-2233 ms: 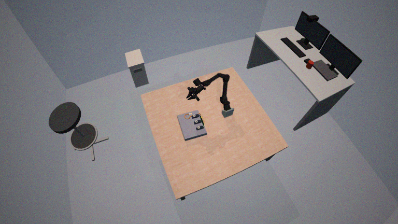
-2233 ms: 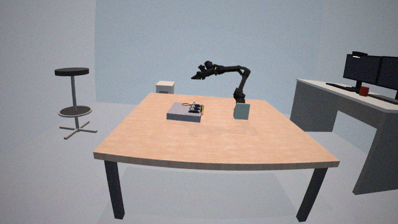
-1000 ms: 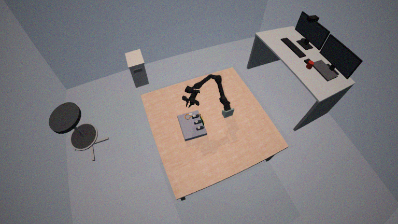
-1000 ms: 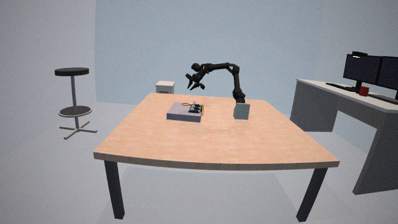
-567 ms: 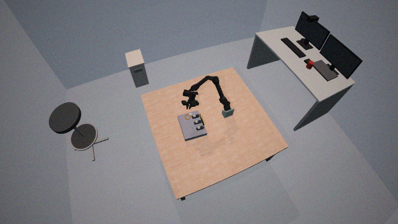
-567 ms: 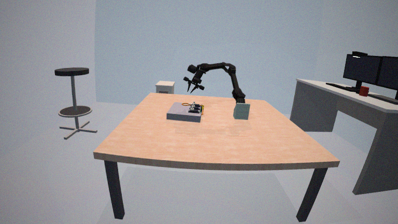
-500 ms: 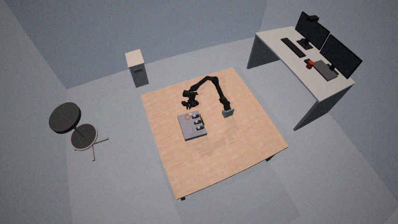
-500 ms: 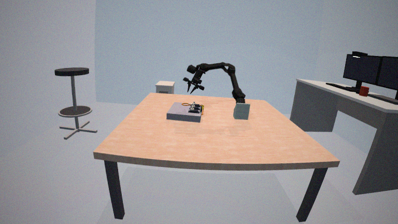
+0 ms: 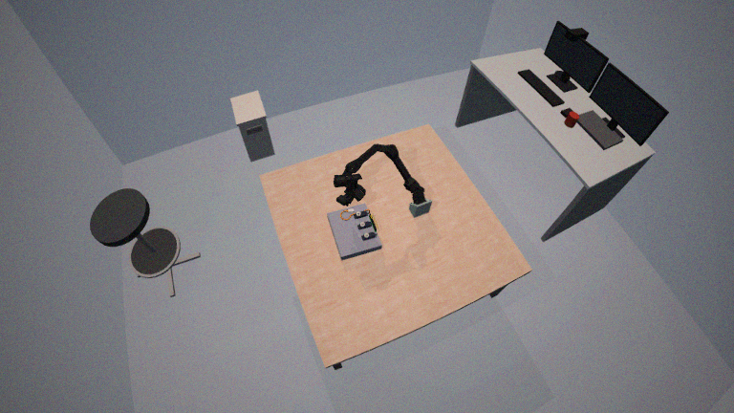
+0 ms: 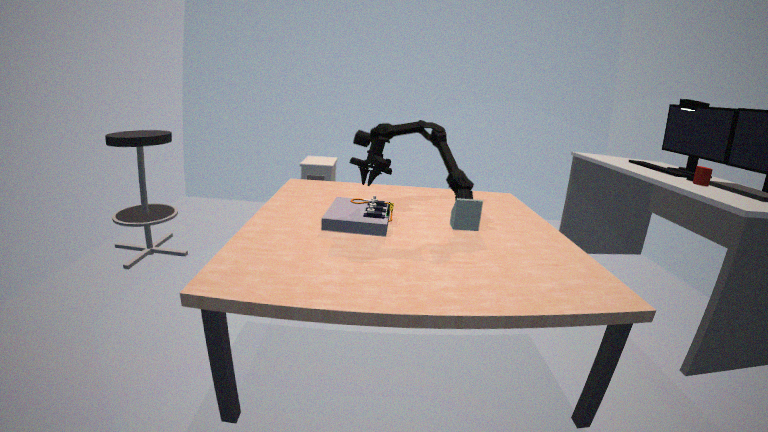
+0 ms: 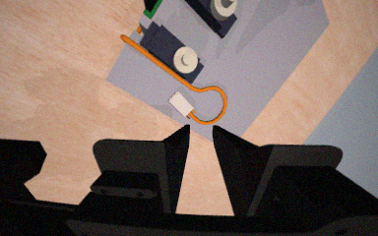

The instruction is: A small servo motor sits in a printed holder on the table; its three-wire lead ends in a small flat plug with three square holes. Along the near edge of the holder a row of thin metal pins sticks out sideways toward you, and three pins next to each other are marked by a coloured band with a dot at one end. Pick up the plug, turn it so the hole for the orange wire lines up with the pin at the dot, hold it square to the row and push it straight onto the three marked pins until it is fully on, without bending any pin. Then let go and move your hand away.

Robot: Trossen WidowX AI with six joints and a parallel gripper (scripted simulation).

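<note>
The yellow marked band lies 11 cm to the left of my gripper tip, 10 cm behind it and 4 cm below it. From my gripper tip the other things lie so: grey printed holder (12 cm to the left, 9 cm below, 6 cm ahead).
</note>
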